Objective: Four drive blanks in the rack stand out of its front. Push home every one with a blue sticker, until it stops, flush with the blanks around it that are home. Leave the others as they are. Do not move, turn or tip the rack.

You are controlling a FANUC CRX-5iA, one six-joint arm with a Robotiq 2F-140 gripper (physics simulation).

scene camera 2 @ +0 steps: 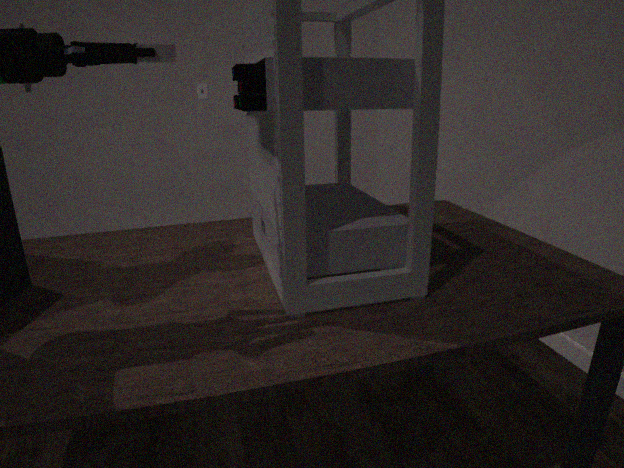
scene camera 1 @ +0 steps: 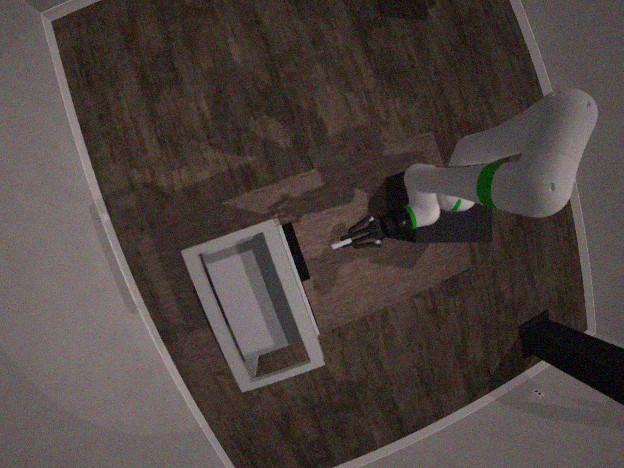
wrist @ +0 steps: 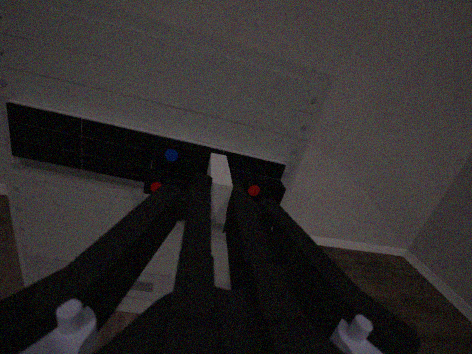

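Note:
The pale rack [scene camera 1: 218, 317] [scene camera 2: 290, 201] [wrist: 150, 90] stands upright with a band of black drive blanks [scene camera 1: 295, 251] [wrist: 45, 132] across its front. In the wrist view a blue sticker [wrist: 171, 155] is on a blank left of the fingertips; how far that blank stands out is unclear. One red sticker [wrist: 156, 186] is lower left and another red sticker [wrist: 254, 190] is on a protruding blank at right. In scene camera 2, dark blanks [scene camera 2: 249, 71] jut from the front. My gripper [scene camera 1: 341, 243] [scene camera 2: 155, 52] [wrist: 215, 168] is shut, its pale tip pointing at the rack front, apart from it. The fingers hide part of the row.
The rack stands on the wooden table [scene camera 2: 201, 282]. The rack's right front edge and the room wall [wrist: 400, 125] show in the wrist view. A dark beam [scene camera 1: 574, 352] is at the lower right in scene camera 1. The light is dim and the pictures are grainy.

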